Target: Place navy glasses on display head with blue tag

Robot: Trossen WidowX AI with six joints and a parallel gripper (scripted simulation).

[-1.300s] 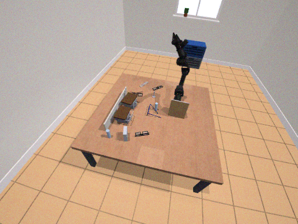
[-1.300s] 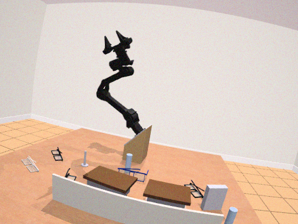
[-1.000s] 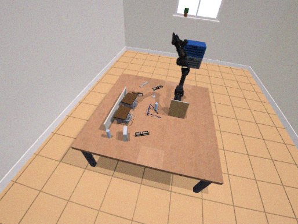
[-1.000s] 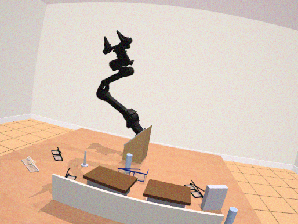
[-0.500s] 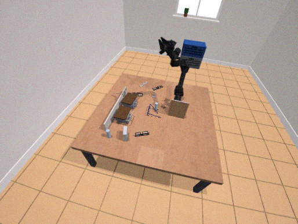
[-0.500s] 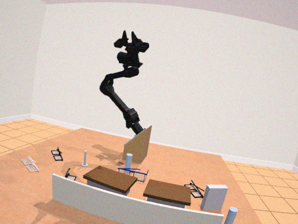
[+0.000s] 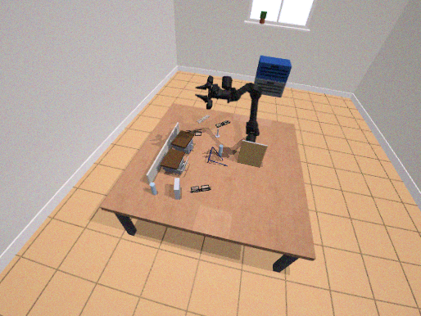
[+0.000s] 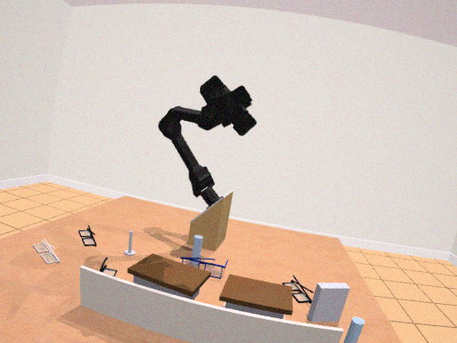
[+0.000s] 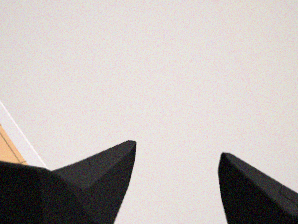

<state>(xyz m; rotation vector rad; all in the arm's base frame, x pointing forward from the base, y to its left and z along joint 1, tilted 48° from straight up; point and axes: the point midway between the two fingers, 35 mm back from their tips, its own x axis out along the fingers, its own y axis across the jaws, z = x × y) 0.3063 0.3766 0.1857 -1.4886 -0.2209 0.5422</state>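
The post is 80 mm behind my gripper tip, 320 mm to the right of it and 530 mm below it. The rest, counted from my gripper tip: white panel 220 mm ahead, 70 mm to the left, 500 mm below; then white box 30 mm behind, 350 mm to the left, 500 mm below.
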